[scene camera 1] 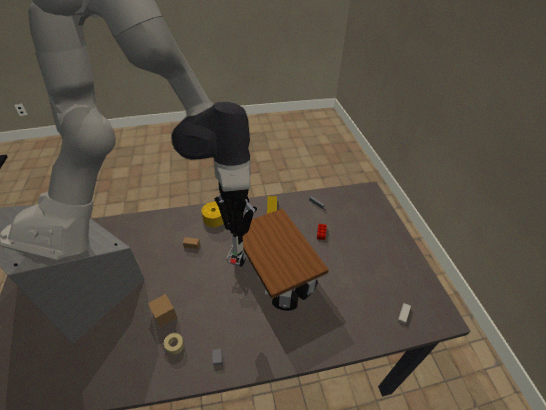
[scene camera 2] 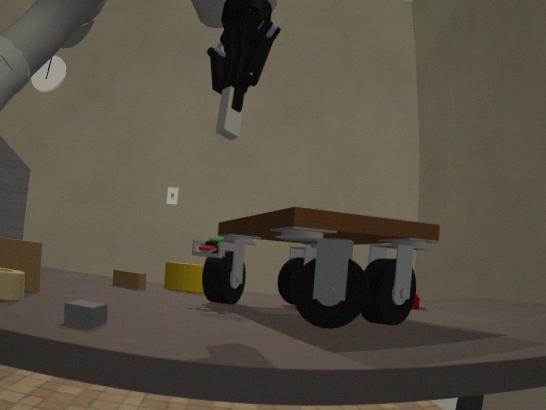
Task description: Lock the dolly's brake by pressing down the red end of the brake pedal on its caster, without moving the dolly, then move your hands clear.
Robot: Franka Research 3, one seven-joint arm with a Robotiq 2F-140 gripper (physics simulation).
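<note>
The dolly (scene camera 1: 285,250) (scene camera 2: 350,227) has a brown wooden top and stands upright on black caster wheels. Its brake pedal sits in a grey frame on the caster at the dolly's left corner. The pedal's red end (scene camera 1: 233,260) (scene camera 2: 206,247) points outward and appears a little lower than its green end (scene camera 2: 217,240) in scene camera 2. My gripper (scene camera 1: 237,247) (scene camera 2: 228,134) is shut and empty, its tips pointing down. In scene camera 2 it hangs well above the pedal and the dolly's top, touching neither. In scene camera 1 its fingers overlap part of the pedal frame.
A yellow cylinder (scene camera 1: 213,216) (scene camera 2: 184,276), a yellow block (scene camera 1: 272,204) and a red brick (scene camera 1: 322,231) lie around the dolly. A small brown block (scene camera 1: 191,243) (scene camera 2: 129,279), a brown box (scene camera 1: 162,310), a tape ring (scene camera 1: 174,350) and a grey cube (scene camera 1: 217,359) (scene camera 2: 85,315) lie left.
</note>
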